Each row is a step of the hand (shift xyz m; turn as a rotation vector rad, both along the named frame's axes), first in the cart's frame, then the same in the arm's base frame.
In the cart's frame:
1: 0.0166 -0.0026 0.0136 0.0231 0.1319 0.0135
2: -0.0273 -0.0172 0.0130 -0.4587 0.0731 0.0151
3: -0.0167 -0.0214 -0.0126 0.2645 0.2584 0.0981
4: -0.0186 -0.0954 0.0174 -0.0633 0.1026 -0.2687
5: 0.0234 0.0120 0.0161 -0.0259 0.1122 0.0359
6: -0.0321 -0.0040 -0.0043 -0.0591 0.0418 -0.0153
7: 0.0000 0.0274 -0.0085 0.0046 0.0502 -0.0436
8: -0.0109 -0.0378 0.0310 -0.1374 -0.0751 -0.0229
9: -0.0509 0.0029 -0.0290 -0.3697 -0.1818 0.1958
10: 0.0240 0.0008 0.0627 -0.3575 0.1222 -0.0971
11: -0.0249 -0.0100 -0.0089 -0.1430 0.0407 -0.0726
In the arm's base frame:
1: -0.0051 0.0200 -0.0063 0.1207 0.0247 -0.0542
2: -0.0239 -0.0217 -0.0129 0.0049 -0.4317 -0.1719
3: -0.0176 -0.0196 0.0143 0.2391 0.2790 -0.1066
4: -0.0970 -0.0111 0.0146 0.1810 -0.1453 0.1813
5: 0.0085 0.0271 -0.0120 0.0884 -0.0146 -0.0807
6: -0.0063 -0.0318 -0.0039 0.0367 -0.0614 -0.0189
7: 0.0284 -0.0030 -0.0026 0.0624 -0.0098 0.0212
8: -0.0473 -0.0002 -0.0165 -0.0791 -0.1368 0.0087
9: 0.0064 -0.0574 0.0100 -0.2836 -0.2878 -0.2116
10: -0.0181 0.0424 -0.0488 0.1024 -0.3713 -0.0619
11: -0.0093 -0.0263 0.0044 0.0451 -0.1590 0.0081

